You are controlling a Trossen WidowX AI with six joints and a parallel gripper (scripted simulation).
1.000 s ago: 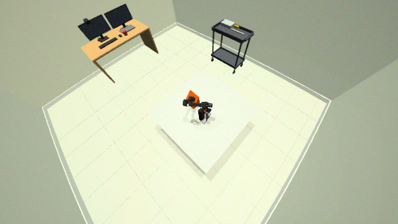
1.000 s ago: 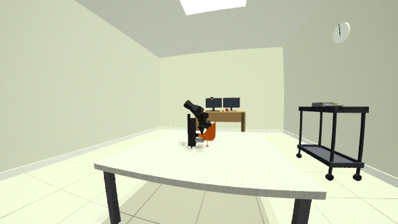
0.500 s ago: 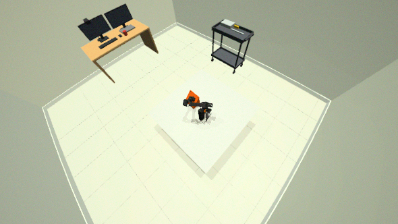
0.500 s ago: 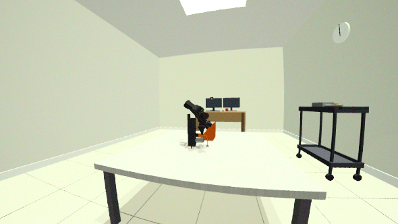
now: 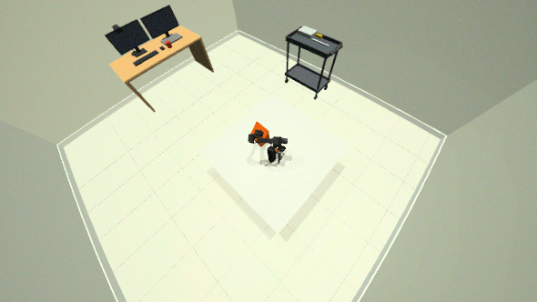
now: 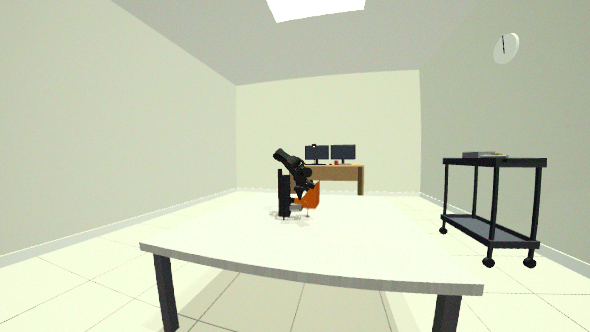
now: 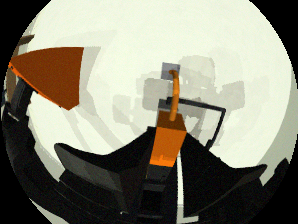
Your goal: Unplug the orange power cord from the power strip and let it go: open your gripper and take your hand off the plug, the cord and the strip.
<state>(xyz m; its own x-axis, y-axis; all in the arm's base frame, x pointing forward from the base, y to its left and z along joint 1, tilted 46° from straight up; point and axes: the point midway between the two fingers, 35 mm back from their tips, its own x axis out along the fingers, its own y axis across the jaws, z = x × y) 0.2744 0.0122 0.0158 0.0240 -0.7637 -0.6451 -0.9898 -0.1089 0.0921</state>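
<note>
Now: gripper tip 30 mm to the left of the orange plug and 10 mm short of it.
</note>
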